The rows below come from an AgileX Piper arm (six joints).
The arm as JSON. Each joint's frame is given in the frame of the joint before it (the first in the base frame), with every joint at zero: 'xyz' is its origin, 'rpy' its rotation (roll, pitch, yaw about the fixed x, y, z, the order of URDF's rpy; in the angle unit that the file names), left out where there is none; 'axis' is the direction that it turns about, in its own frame. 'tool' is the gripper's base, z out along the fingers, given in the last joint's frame.
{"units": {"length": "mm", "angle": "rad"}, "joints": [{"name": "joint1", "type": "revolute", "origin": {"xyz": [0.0, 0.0, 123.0]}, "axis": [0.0, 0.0, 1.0]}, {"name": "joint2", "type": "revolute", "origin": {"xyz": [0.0, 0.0, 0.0]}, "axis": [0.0, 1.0, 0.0]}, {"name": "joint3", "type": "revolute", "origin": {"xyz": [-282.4, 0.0, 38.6]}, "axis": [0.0, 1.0, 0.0]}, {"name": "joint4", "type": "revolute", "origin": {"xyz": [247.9, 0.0, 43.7]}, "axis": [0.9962, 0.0, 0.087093]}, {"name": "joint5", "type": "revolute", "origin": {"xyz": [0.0, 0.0, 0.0]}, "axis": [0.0, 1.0, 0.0]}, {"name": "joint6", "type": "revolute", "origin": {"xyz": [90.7, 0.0, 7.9]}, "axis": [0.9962, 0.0, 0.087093]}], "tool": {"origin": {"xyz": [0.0, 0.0, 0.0], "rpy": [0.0, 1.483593, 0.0]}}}
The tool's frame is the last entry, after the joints.
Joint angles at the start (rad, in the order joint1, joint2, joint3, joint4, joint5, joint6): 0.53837, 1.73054, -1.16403, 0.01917, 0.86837, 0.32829
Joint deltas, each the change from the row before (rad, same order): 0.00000, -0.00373, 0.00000, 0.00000, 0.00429, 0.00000; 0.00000, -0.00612, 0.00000, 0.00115, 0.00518, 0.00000; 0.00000, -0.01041, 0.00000, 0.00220, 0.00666, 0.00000; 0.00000, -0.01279, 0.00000, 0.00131, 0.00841, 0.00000; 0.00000, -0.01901, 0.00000, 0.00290, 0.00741, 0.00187; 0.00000, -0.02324, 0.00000, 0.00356, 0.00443, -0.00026; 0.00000, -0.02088, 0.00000, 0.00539, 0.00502, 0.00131; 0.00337, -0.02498, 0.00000, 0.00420, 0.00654, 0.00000; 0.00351, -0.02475, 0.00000, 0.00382, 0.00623, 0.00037; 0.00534, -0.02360, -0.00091, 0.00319, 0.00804, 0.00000; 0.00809, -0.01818, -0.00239, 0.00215, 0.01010, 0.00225; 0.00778, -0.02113, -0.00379, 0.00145, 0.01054, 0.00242; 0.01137, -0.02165, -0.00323, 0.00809, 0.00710, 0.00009; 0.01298, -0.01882, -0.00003, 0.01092, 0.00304, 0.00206
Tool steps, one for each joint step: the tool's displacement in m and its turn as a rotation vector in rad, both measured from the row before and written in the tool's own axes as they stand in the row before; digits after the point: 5 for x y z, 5 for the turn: 0.00042, -0.00012, -0.00129, 0.00014, 0.00055, -0.00005; 0.00056, -0.00007, -0.00212, -0.00121, -0.00058, 0.00064; 0.00080, -0.00005, -0.00360, -0.00295, -0.00295, 0.00123; 0.00101, -0.00017, -0.00441, -0.00255, -0.00375, 0.00060; 0.00116, -0.00005, -0.00653, -0.00618, -0.01014, 0.00330; 0.00109, 0.00006, -0.00796, -0.00912, -0.01675, 0.00143; 0.00115, 0.00018, -0.00715, -0.00956, -0.01347, 0.00409; 0.00182, 0.00107, -0.00850, -0.01054, -0.01573, -0.00141; 0.00185, 0.00108, -0.00840, -0.01044, -0.01583, -0.00148; 0.00203, 0.00159, -0.00816, -0.00992, -0.01373, -0.00403; 0.00203, 0.00236, -0.00660, -0.00800, -0.00790, -0.00490; 0.00193, 0.00228, -0.00789, -0.00890, -0.01170, -0.00504; 0.00242, 0.00375, -0.00791, -0.01645, -0.01241, -0.00695; 0.00288, 0.00423, -0.00622, -0.01860, -0.00933, -0.00469
